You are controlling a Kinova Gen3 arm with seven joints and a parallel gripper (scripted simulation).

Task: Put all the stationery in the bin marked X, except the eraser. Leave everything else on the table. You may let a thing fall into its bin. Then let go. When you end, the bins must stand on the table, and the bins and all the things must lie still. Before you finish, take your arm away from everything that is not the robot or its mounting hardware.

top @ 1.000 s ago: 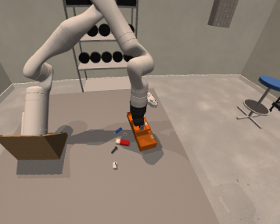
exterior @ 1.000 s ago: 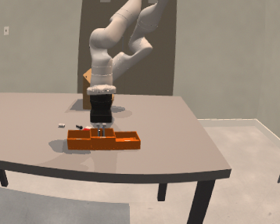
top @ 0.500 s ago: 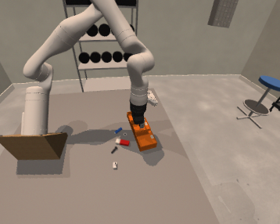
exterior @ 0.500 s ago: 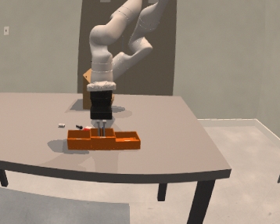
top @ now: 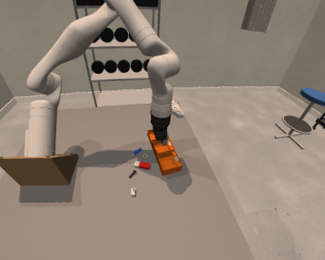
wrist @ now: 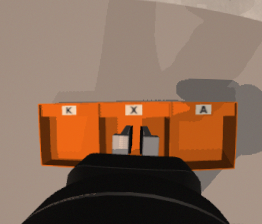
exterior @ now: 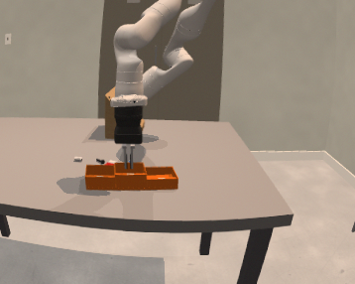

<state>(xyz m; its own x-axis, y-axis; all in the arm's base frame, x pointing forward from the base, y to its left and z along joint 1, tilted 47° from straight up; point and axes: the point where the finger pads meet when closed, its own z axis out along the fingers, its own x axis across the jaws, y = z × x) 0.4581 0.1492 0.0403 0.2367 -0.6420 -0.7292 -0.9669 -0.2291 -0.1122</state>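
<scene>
The orange bin lies 10 mm behind my hand and 50 mm below it. From my hand the other things lie so: small ring 80 mm behind, 40 mm to the right, 60 mm below; white eraser 100 mm behind, 80 mm to the right, 60 mm below; blue item 120 mm behind, 10 mm to the right, 60 mm below.
</scene>
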